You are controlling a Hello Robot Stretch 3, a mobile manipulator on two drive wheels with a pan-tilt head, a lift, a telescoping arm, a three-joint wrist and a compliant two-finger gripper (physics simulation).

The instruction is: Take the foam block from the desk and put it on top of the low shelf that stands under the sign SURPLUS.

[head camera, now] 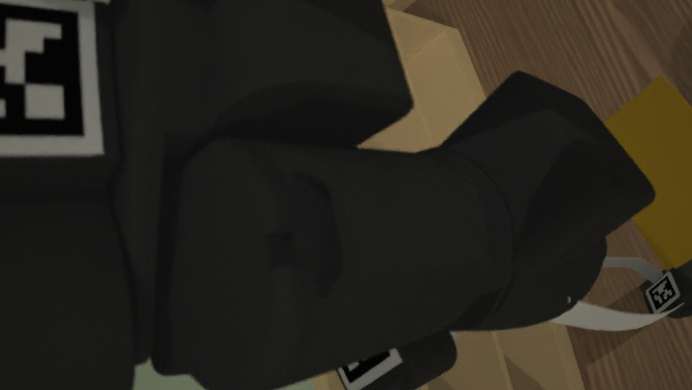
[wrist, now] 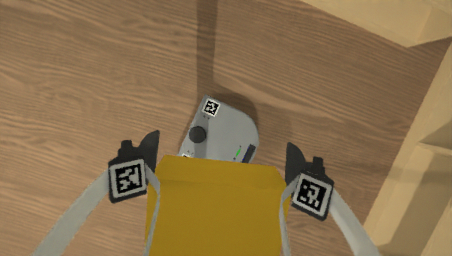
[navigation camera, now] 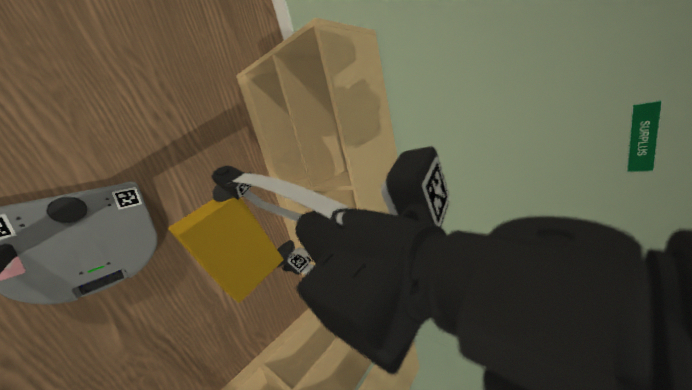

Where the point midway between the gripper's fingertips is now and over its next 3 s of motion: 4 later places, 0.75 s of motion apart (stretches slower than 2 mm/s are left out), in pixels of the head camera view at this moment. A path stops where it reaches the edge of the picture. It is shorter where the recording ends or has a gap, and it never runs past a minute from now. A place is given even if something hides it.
My gripper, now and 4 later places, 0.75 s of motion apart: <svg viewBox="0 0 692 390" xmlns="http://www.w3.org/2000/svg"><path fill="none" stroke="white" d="M631 209L574 225L464 257L391 276L376 280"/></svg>
